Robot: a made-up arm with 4 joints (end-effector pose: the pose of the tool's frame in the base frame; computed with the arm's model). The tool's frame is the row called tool. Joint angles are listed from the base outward.
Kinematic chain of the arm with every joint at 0, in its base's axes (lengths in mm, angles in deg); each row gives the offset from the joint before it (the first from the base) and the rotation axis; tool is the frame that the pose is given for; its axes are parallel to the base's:
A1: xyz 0 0 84.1 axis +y
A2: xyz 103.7 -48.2 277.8 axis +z
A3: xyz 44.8 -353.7 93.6 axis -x
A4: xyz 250 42.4 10.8 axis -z
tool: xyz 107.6 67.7 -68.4
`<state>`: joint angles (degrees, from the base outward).
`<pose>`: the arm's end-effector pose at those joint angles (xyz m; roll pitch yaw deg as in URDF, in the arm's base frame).
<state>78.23 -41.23 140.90 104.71</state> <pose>0.4841 -0.5149 0.0446 -125.02 9.96 47.99</pose>
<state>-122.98 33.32 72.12 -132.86</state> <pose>-0.4866 -0.2758 0.3157 -128.19 11.58 -10.92</pose>
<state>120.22 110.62 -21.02 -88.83</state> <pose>0.2195 0.2339 -0.2780 -158.95 -35.48 -22.34</pose>
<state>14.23 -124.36 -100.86 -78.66</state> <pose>-0.1652 -0.0694 0.6837 74.15 -86.50 -107.84</pose>
